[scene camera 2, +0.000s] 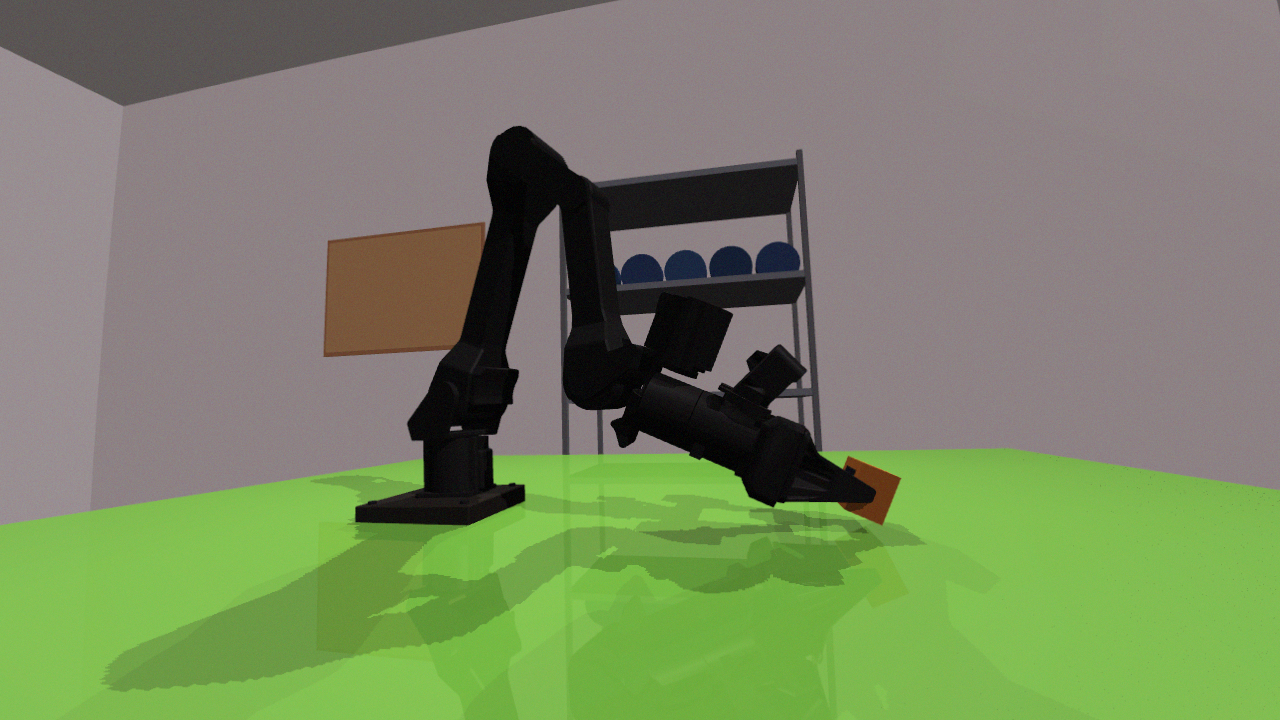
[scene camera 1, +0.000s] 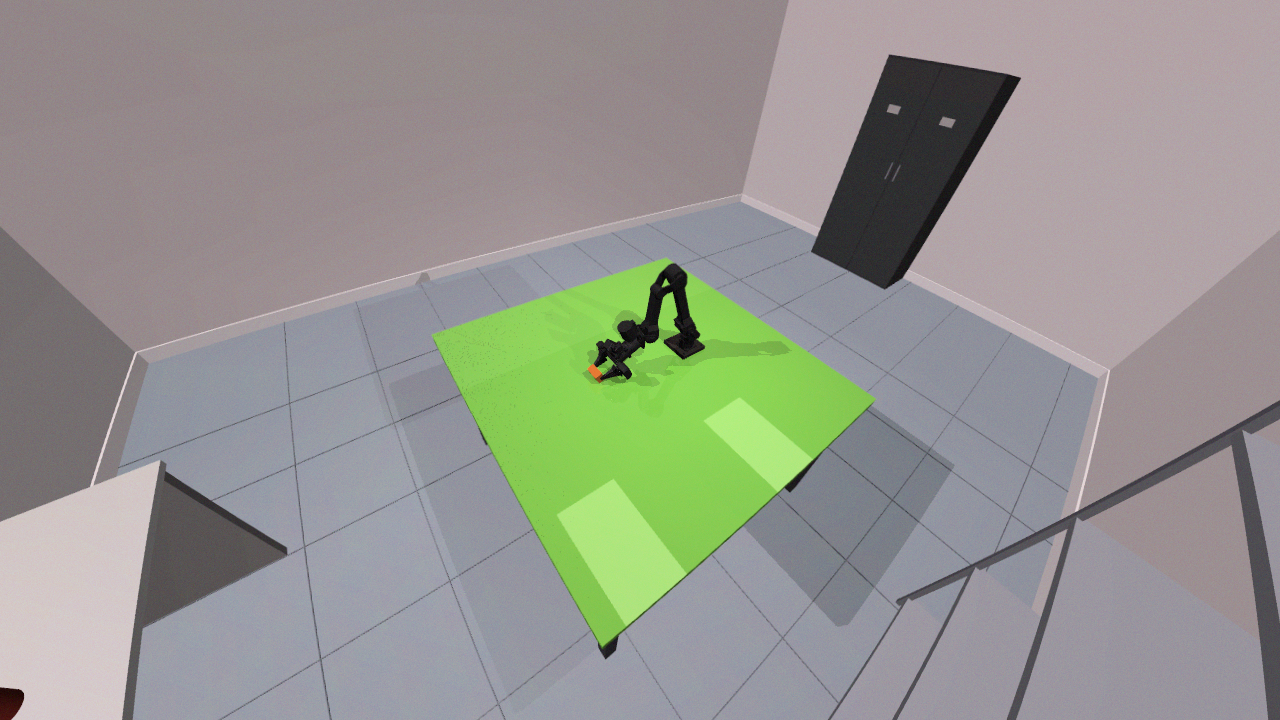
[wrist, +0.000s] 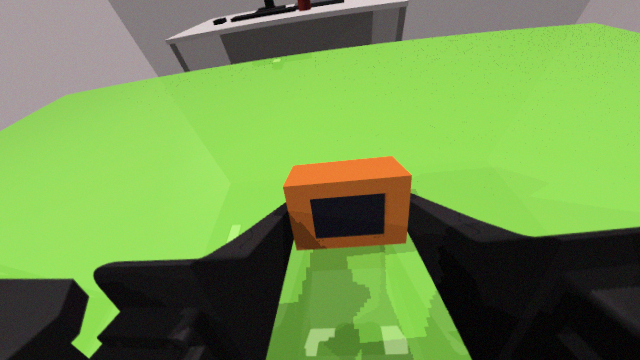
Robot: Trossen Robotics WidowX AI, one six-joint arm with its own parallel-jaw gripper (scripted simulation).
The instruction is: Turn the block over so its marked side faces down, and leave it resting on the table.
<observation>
My gripper (scene camera 2: 864, 490) carries an orange block (scene camera 2: 886, 484).
My gripper shows as well in scene camera 1 (scene camera 1: 596, 374) and in the wrist view (wrist: 345, 203).
</observation>
